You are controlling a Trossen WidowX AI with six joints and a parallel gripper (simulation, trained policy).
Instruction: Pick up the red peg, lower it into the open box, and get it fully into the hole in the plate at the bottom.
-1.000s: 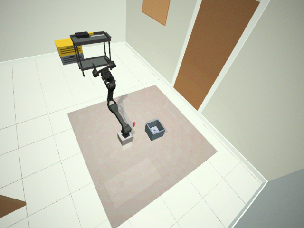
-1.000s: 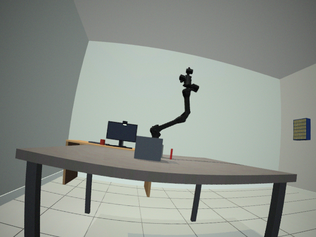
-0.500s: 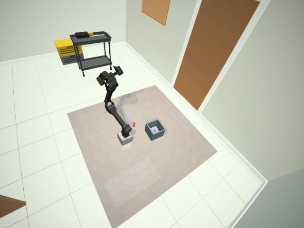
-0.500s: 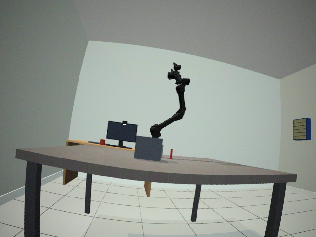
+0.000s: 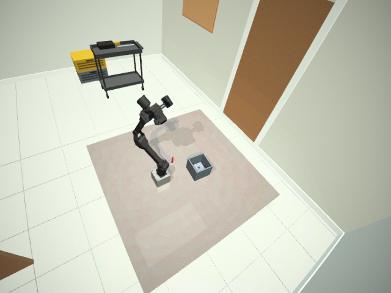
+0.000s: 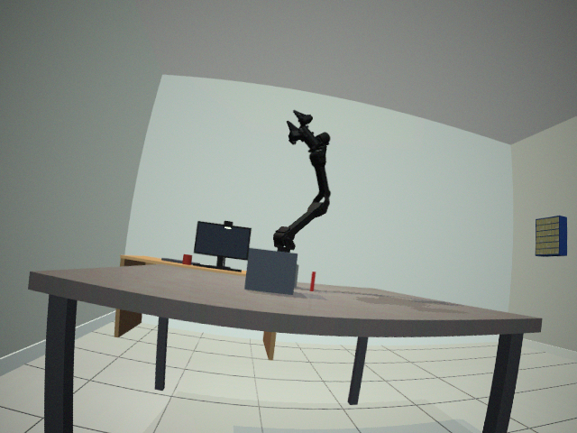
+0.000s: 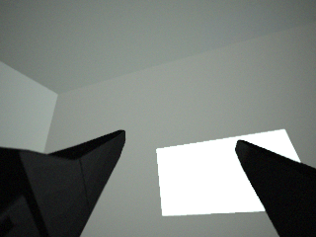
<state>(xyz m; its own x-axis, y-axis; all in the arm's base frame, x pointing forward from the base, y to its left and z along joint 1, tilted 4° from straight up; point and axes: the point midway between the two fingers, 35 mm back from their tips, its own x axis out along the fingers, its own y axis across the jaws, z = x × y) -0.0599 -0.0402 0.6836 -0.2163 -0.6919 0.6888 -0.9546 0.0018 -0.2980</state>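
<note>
Right now my gripper tip is 78 cm above the red peg, 22 cm short of it and 12 cm to the right of it.
</note>
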